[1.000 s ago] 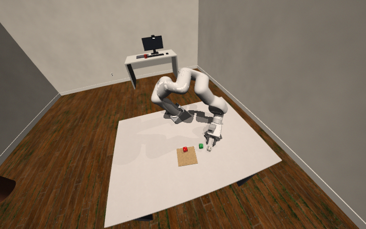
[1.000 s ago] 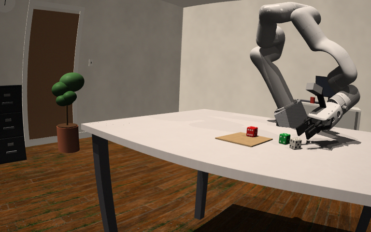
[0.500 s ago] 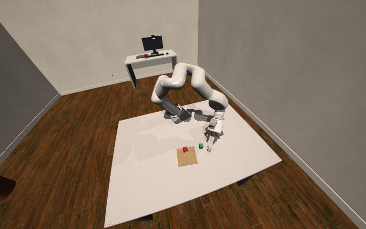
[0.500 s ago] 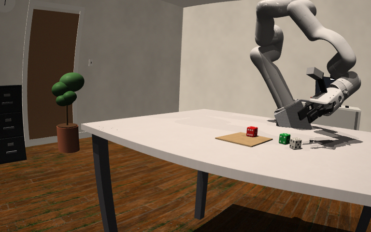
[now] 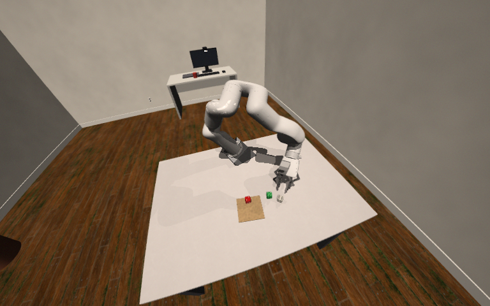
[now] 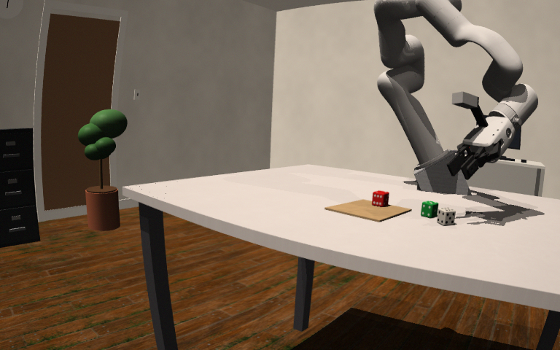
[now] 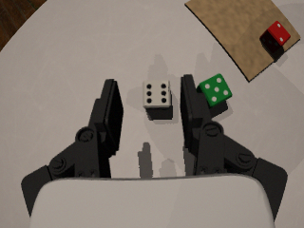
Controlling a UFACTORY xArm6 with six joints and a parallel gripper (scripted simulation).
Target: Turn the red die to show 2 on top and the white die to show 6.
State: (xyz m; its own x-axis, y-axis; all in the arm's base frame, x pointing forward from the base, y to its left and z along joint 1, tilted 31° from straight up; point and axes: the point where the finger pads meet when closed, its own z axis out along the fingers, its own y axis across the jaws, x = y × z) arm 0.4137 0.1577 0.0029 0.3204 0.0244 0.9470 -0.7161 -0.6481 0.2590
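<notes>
Now: hand 2 cm short of the white die, 2 cm to the left of it and 10 cm above it. Also, from my hand: red die (5 cm behind, 20 cm to the right, 10 cm below); then green die (3 cm behind, 7 cm to the right, 10 cm below); then tan mat (1 cm behind, 20 cm to the right, 11 cm below).
</notes>
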